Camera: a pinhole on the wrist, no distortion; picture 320 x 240 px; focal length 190.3 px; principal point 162.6 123.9 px. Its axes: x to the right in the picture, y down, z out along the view. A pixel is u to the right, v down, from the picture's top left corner.
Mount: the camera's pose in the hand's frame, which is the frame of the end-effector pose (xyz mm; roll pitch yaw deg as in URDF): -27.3 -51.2 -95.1 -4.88 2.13 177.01
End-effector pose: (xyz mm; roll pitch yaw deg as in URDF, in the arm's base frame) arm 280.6 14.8 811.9 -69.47 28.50 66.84
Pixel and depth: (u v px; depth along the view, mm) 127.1 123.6 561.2
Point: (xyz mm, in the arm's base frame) -21.6 330.5 1014.5
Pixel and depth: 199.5 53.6 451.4
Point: -93.9 82.0 916.9
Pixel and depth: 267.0 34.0 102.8
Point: 247.9 -47.1 862.5
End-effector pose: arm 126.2 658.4 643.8 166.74 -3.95 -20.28
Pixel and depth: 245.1 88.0 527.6
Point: -141.6 635.6 211.0
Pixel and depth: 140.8 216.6 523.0
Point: 241.7 880.9 168.9
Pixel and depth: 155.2 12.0 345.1
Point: 61.9 491.1 411.8
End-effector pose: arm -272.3 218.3 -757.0 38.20 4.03 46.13
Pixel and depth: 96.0 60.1 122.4
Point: -236.1 201.7 -746.9
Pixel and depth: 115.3 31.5 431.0
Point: -112.4 198.4 -411.8
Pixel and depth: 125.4 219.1 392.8
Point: 32.5 -37.7 -712.3
